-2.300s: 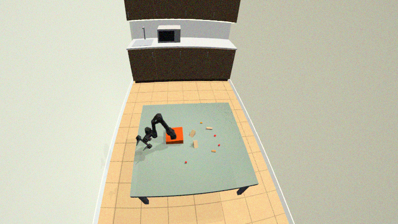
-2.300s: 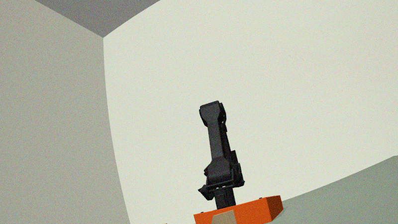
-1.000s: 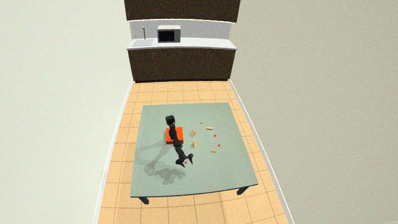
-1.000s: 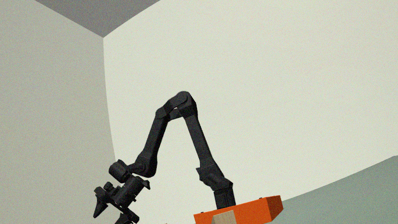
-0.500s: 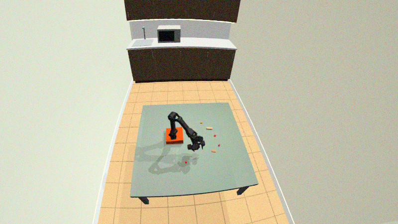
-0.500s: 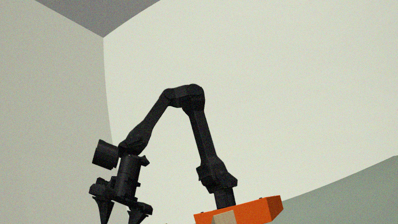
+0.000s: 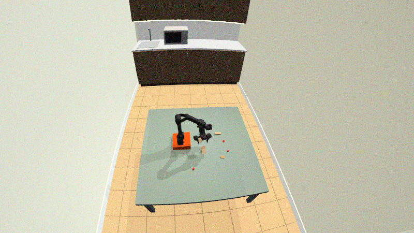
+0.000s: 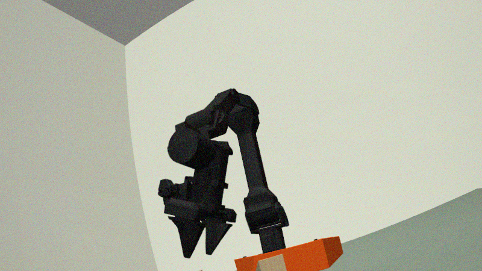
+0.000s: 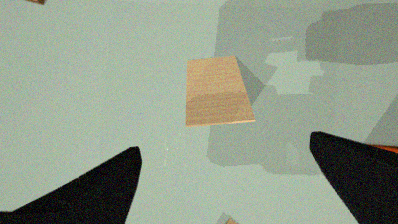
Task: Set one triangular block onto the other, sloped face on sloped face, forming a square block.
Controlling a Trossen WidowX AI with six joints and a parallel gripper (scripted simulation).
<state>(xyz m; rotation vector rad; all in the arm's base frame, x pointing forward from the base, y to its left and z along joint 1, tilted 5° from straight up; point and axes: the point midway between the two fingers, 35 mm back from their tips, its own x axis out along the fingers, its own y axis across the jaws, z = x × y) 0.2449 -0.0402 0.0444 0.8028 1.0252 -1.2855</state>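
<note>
The triangular block lies 3 cm to the right of my gripper tip and 8 cm below it. Also, from my gripper tip: small orange piece (12 cm ahead, 30 cm to the left, 9 cm below).
</note>
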